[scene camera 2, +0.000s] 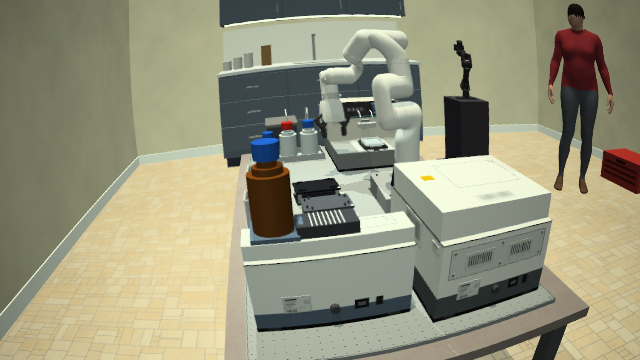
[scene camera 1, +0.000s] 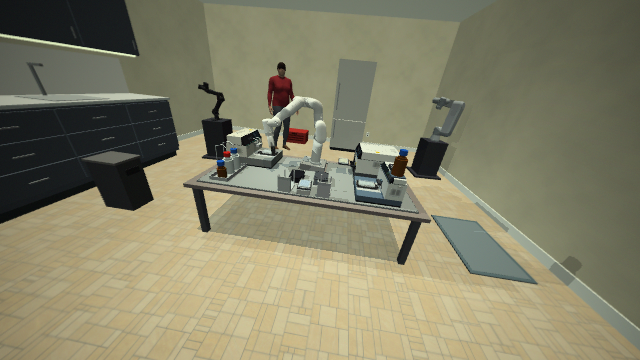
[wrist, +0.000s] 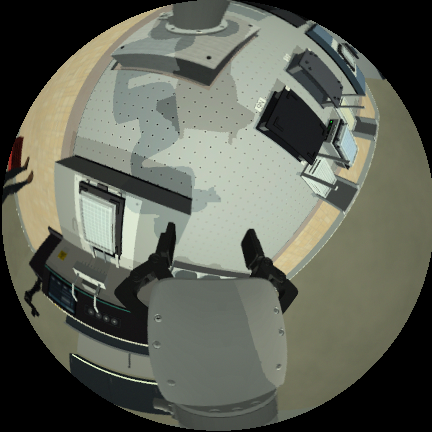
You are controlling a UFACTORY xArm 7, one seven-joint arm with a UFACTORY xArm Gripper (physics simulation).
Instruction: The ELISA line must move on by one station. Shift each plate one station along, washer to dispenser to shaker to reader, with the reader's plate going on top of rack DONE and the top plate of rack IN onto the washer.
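Places are measured from the arm's base along level axes (x ahead, y left, z up), in centimetres.
Pixels of known places: gripper, fingertip midpoint: [scene camera 2: 334, 136] [scene camera 1: 273, 152] [wrist: 210, 233]; arm's base, link origin: [scene camera 1: 315, 161].
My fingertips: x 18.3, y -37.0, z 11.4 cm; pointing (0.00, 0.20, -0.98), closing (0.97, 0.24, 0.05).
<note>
For each thing: its middle in the pictures, then the offset to it from my fingertips. "*": a spot on its surface instead.
- washer, body centre: [wrist: 96, 271] [scene camera 2: 365, 129] [scene camera 1: 256, 147] dz -3.3, dx -21.0, dy -23.3 cm
- light blue plate, body centre: [wrist: 348, 145] [scene camera 1: 304, 183] dz -10.6, dx +32.8, dy +32.9 cm
- blue-based dispenser, body centre: [scene camera 2: 320, 216] [scene camera 1: 380, 170] dz +3.7, dx +24.4, dy +90.1 cm
- reader, body centre: [scene camera 2: 467, 226] [scene camera 1: 375, 162] dz -3.3, dx -13.0, dy +95.9 cm
- tall brown bottle, surface spot: [scene camera 2: 270, 200] * dz +13.9, dx +35.9, dy +103.5 cm
My gripper [scene camera 1: 273, 150] [scene camera 2: 334, 131] [wrist: 210, 233] is open and empty, pointing down above the table beside the washer. The washer [scene camera 2: 356, 158] [wrist: 155, 187] carries a white plate [scene camera 2: 372, 143] [wrist: 98, 222] on its deck, to the left of my fingers in the wrist view. A light blue plate [scene camera 1: 305, 184] [wrist: 347, 142] sits on the small device between two grey racks [scene camera 1: 284, 183] [scene camera 1: 324, 188]; a white plate [wrist: 321, 176] shows in the nearer rack. The blue-based dispenser [scene camera 1: 376, 198] holds a plate [scene camera 1: 367, 184]. The reader [scene camera 1: 376, 153] [scene camera 2: 475, 195] has a plate [scene camera 1: 343, 161] beside it. Rack labels are unreadable.
A black stand [scene camera 2: 316, 187] [wrist: 295, 125] and a dark grey stand [scene camera 2: 327, 202] [wrist: 316, 77] are mid-table. Bottles [scene camera 1: 228, 162] [scene camera 2: 287, 143] stand in a tray near the washer. A tall brown bottle [scene camera 1: 399, 164] [scene camera 2: 270, 200] stands on the dispenser.
</note>
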